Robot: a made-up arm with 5 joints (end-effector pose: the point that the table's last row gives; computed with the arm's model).
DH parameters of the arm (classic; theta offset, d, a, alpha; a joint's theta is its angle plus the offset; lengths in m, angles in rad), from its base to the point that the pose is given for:
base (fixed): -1.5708 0.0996 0 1.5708
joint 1: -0.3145 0 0.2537 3.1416
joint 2: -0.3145 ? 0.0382 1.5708
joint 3: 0 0.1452 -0.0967 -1.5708
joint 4: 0 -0.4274 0.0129 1.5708
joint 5: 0.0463 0 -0.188 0
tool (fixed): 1.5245 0.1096 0 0
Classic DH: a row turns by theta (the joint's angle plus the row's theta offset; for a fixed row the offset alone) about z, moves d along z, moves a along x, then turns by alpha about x.
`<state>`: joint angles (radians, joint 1 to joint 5).
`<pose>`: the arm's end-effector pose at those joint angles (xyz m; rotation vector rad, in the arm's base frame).
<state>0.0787 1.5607 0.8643 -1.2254 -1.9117</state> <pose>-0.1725 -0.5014 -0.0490 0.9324 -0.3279 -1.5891</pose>
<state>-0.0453 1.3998 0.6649 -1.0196 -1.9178</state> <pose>-0.1674 -0.5052 -0.0262 0.8433 -0.0310 -1.5963</pose>
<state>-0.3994 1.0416 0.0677 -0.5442 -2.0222</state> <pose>-0.1366 -0.4703 -0.0065 0.6161 0.8538 -1.8269</pose>
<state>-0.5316 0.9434 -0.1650 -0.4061 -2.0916</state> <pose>-0.1258 -0.4467 -0.0102 0.5008 1.2025 -1.9500</pose>
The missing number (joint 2, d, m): 0.1228
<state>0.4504 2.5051 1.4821 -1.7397 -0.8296</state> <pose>-0.0871 -0.1118 -0.1491 0.8500 -1.2591 -1.1496</pose>
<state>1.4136 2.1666 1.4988 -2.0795 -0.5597</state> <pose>-0.0199 -0.3534 0.0476 -0.5772 -1.8006 -0.1367</pose>
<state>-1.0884 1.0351 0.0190 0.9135 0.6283</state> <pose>-0.4237 -0.3359 -0.2808 2.8919 -0.9570 0.0719</pose>
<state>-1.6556 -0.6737 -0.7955 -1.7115 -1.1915</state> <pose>0.0836 0.2006 0.1369 -1.0936 0.2892 -1.2525</pose>
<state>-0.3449 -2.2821 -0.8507 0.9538 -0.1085</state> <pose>-0.0698 0.0034 -0.5045 -0.8738 -0.9272 -0.2039</pose>
